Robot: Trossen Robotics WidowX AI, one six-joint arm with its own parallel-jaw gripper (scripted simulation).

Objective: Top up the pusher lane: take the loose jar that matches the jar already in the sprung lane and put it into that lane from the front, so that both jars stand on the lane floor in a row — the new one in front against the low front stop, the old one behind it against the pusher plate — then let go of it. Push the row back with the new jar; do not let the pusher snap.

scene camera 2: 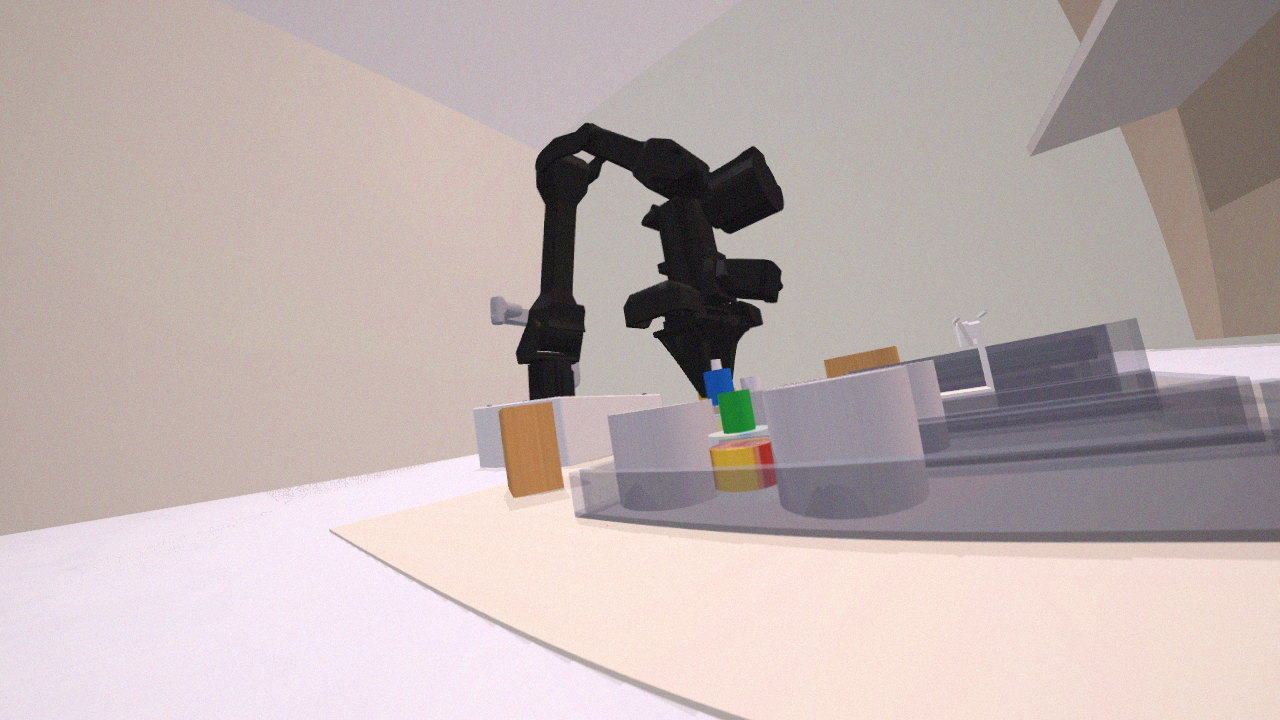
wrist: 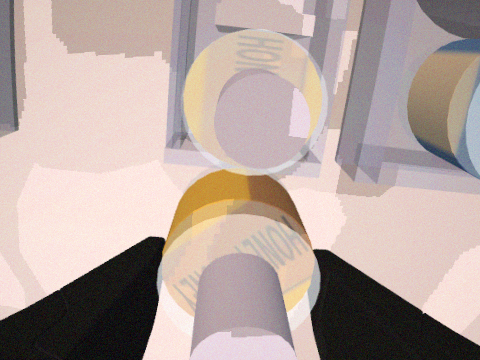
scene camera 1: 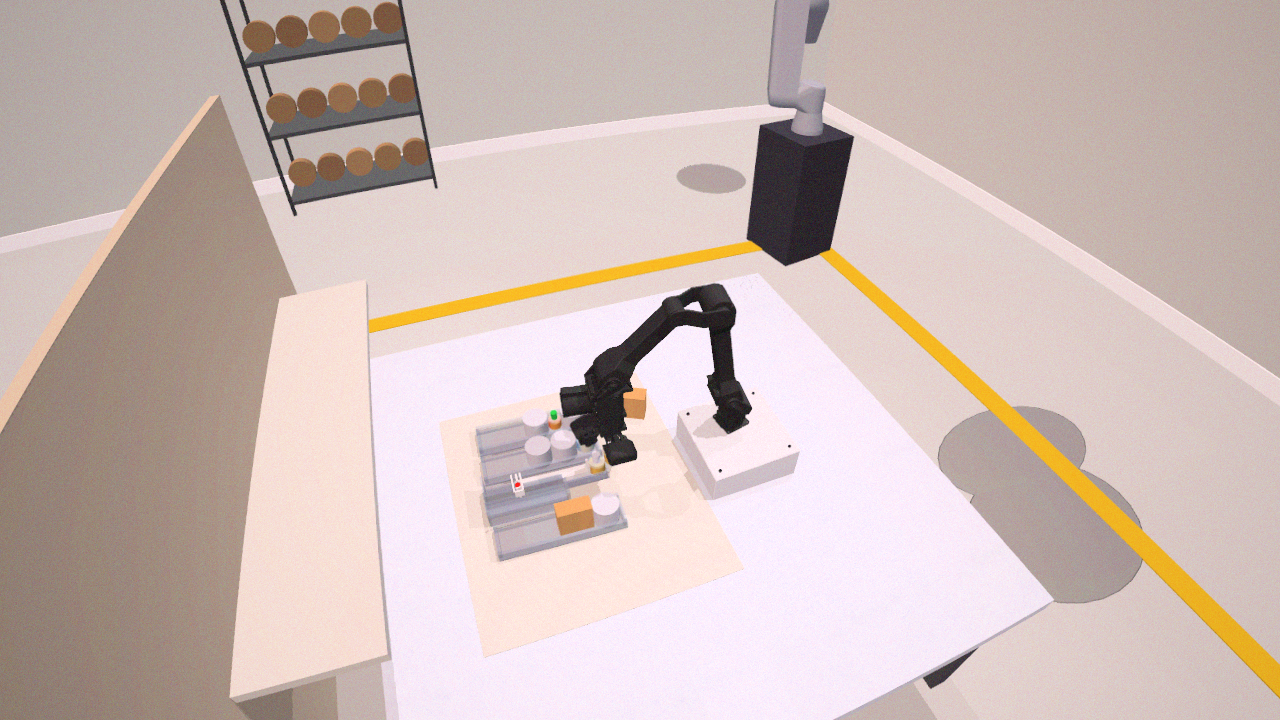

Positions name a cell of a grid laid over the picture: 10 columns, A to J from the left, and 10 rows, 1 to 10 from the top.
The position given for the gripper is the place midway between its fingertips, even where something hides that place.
The gripper shows in scene camera 2 (F6), in the wrist view (E8) and in scene camera 1 (E7).
